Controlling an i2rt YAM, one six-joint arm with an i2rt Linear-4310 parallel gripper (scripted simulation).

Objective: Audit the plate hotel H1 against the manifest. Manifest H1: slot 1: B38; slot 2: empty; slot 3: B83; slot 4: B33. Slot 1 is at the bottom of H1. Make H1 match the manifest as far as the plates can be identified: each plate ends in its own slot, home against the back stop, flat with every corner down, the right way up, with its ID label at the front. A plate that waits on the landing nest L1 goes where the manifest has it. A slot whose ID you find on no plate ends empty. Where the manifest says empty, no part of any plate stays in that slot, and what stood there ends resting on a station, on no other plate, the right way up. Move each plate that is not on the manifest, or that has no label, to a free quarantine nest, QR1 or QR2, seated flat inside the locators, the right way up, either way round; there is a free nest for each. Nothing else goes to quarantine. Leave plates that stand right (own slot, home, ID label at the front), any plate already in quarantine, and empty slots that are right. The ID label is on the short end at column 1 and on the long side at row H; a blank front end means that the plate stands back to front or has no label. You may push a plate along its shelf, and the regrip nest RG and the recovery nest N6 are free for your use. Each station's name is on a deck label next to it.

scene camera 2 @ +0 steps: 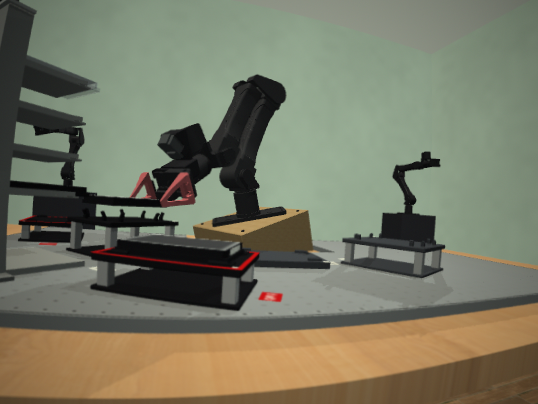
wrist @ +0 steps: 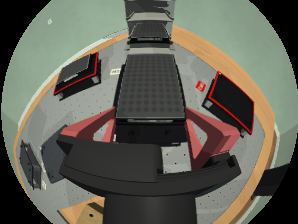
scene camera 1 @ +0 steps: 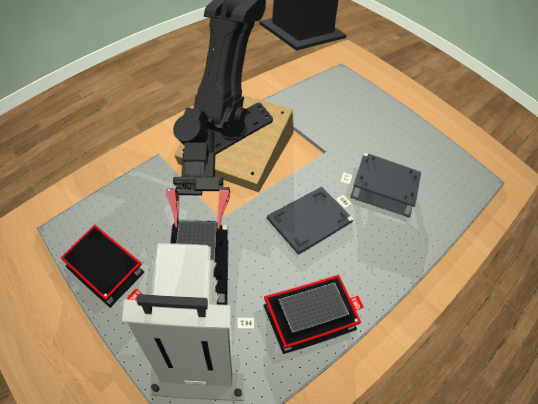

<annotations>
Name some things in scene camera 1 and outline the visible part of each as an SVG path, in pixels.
A pale plate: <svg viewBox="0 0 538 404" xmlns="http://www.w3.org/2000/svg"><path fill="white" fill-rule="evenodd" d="M158 243L153 295L208 298L209 305L211 247L208 245Z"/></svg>
</annotations>
